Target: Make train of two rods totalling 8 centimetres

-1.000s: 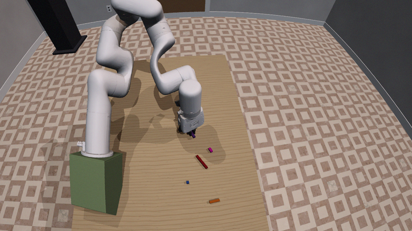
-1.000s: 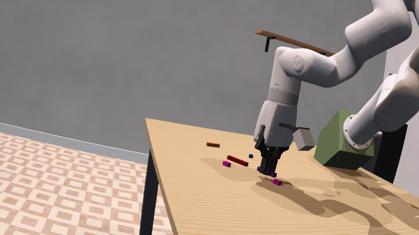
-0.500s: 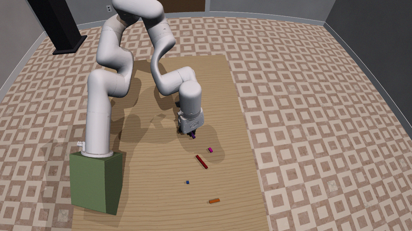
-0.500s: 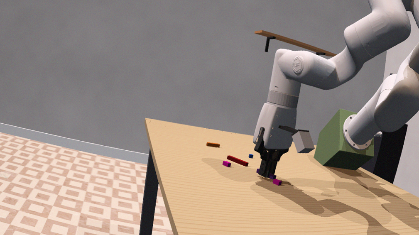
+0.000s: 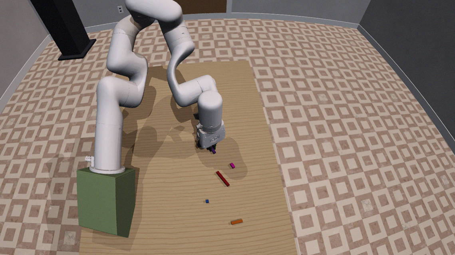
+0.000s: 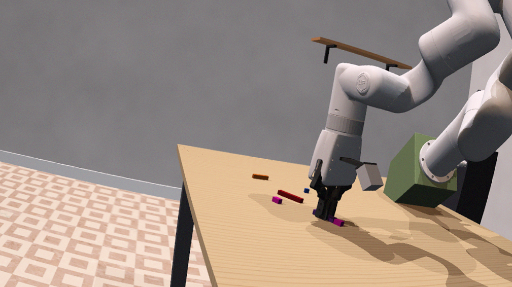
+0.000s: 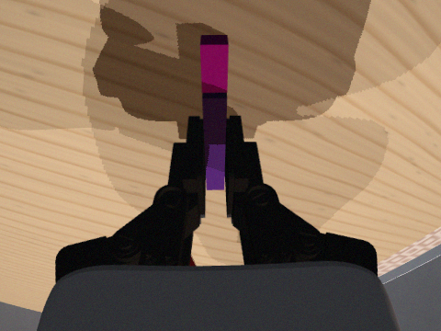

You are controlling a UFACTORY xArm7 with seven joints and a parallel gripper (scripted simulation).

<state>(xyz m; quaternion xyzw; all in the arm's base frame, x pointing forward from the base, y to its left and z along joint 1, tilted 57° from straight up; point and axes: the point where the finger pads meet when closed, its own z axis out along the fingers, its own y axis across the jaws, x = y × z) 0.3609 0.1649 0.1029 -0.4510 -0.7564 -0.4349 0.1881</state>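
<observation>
The purple rod is 20 mm below my hand. Also, from my hand: magenta rod (40 mm to the left, 20 mm below, 20 mm behind); then small blue rod (230 mm to the right, 20 mm below, 10 mm behind); then red rod (130 mm to the right, 50 mm ahead, 20 mm below).
</observation>
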